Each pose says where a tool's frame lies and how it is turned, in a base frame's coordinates. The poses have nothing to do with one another.
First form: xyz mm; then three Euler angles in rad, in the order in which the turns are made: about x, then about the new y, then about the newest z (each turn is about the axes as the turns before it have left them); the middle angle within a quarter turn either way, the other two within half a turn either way.
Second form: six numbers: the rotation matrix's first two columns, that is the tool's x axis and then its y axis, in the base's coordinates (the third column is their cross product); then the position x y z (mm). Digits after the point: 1 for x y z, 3 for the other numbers.
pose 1, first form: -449.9 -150.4 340.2 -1.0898 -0.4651 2.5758
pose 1, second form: -0.754 -0.088 -0.650 -0.479 -0.604 0.637 -449.9 -150.4 340.2
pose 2, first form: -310.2 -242.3 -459.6 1.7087 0.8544 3.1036
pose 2, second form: -0.656 -0.752 -0.066 -0.025 0.109 -0.994 -310.2 -242.3 -459.6
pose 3, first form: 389.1 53.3 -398.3 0.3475 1.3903 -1.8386
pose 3, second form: -0.048 -0.995 -0.084 0.173 0.074 -0.982 389.1 53.3 -398.3
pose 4, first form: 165.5 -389.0 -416.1 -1.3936 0.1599 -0.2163
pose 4, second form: 0.964 -0.191 0.184 0.212 0.139 -0.967 165.5 -389.0 -416.1
